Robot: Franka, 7 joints.
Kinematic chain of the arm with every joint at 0, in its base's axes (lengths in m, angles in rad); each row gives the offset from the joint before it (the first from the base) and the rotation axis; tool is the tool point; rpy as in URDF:
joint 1: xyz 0 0 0.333 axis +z
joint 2: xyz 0 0 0 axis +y
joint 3: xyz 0 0 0.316 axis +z
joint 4: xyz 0.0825 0 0 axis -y
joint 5: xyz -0.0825 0 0.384 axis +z
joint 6: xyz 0 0 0 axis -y
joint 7: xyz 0.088 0 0 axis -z
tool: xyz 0 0 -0.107 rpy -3.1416 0 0
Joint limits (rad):
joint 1: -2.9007..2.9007
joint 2: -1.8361..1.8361
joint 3: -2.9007..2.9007
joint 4: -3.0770..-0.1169
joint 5: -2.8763..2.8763
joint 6: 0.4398..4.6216
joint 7: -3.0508..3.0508
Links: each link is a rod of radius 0.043 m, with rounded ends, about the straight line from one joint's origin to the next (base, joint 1, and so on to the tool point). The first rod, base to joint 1, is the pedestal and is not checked.
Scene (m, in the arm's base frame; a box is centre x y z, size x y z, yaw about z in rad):
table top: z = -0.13
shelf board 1: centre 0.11 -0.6 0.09 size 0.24 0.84 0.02 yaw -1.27
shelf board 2: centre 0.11 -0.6 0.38 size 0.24 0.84 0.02 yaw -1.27
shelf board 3: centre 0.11 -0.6 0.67 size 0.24 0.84 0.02 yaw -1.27
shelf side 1: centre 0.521 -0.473 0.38 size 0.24 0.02 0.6 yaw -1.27
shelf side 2: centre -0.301 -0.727 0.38 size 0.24 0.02 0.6 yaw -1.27
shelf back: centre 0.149 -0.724 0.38 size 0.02 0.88 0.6 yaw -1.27
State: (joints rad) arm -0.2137 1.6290 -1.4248 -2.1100 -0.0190 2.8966 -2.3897
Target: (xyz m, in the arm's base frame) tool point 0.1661 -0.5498 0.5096
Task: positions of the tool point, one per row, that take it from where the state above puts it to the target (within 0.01 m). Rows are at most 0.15 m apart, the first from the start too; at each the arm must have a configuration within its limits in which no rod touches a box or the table.
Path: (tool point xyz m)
1: 0.0235 -0.5293 0.2370
2: -0.0031 -0.4416 0.2349
3: -0.0378 -0.3485 0.2356
4: -0.0039 -0.3782 0.3232
5: 0.0451 -0.3810 0.4173
6: 0.1046 -0.3517 0.5096
7: 0.1462 -0.4529 0.5092
8: 0.1661 -0.5498 0.5096

